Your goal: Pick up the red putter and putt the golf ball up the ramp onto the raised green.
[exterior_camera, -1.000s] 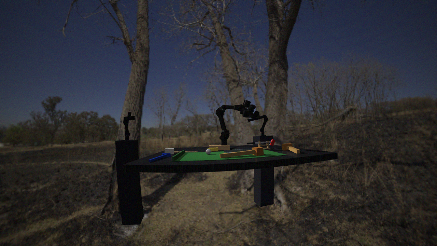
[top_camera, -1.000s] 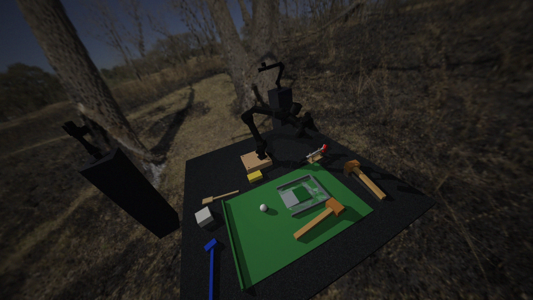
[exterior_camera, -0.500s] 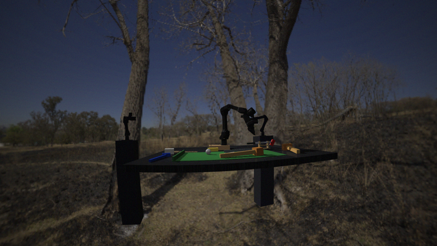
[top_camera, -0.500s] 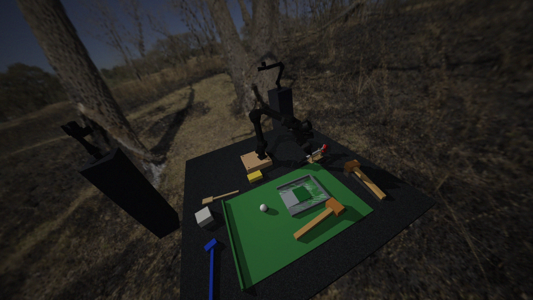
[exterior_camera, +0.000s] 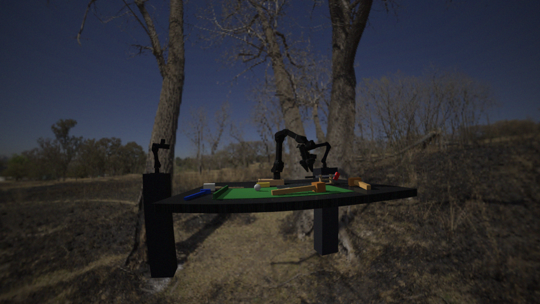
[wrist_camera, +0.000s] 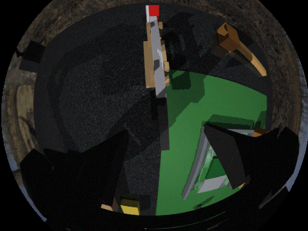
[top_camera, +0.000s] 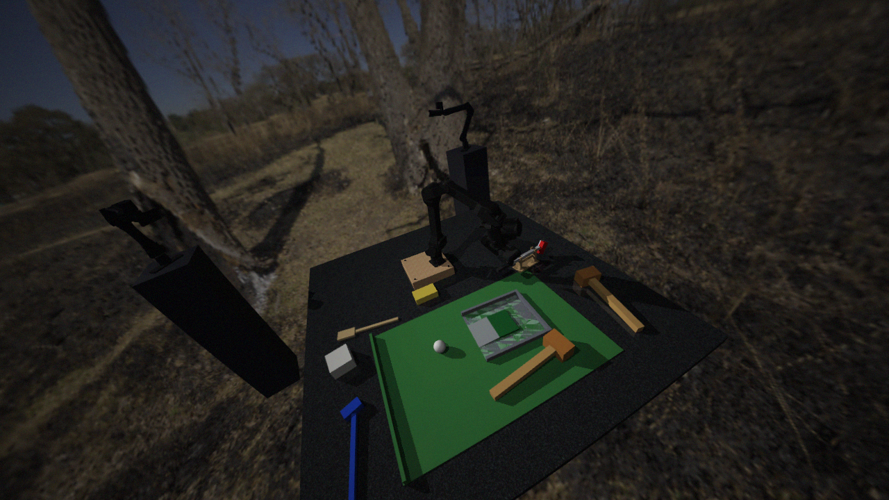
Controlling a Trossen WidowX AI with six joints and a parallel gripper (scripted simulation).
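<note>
My gripper tip is now 15 cm past the yellow block, 33 cm to the left of it and 9 cm above it. Round my gripper tip: green mat: 20 cm ahead, 29 cm to the right, 10 cm below; red putter: 11 cm to the left, 4 cm below; wooden stand: 1 cm ahead, 13 cm to the left, 7 cm below.
</note>
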